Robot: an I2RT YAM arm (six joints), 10 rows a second.
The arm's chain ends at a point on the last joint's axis. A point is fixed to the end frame.
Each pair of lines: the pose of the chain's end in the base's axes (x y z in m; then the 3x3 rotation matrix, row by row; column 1 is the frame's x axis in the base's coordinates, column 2 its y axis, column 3 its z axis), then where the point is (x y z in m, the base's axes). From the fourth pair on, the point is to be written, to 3 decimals.
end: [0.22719 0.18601 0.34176], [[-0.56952 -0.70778 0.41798], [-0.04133 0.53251 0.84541], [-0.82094 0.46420 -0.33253]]
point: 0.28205 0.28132 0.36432
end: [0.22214 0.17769 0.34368], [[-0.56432 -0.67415 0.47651], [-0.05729 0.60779 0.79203], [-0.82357 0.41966 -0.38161]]
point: 0.28309 0.27042 0.36067
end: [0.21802 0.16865 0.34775], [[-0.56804 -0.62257 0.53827], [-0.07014 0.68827 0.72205], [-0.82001 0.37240 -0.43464]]
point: 0.28625 0.25715 0.35840
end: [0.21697 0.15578 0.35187], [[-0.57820 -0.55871 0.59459], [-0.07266 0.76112 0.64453], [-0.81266 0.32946 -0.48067]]
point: 0.293 0.239 0.357
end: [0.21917 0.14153 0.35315], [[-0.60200 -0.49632 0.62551], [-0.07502 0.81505 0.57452], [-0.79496 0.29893 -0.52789]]
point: 0.300 0.219 0.352
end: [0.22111 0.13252 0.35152], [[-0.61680 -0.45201 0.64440], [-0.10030 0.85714 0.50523], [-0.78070 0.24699 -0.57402]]
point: 0.306 0.206 0.344
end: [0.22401 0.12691 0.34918], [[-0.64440 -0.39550 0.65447], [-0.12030 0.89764 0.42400], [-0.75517 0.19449 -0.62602]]
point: 0.313 0.194 0.334
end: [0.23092 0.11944 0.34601], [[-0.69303 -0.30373 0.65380], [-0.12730 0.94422 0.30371], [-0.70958 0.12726 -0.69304]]
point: 0.324 0.177 0.320
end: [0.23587 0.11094 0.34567], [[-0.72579 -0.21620 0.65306], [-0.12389 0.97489 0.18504], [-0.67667 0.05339 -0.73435]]
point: 0.333 0.157 0.313
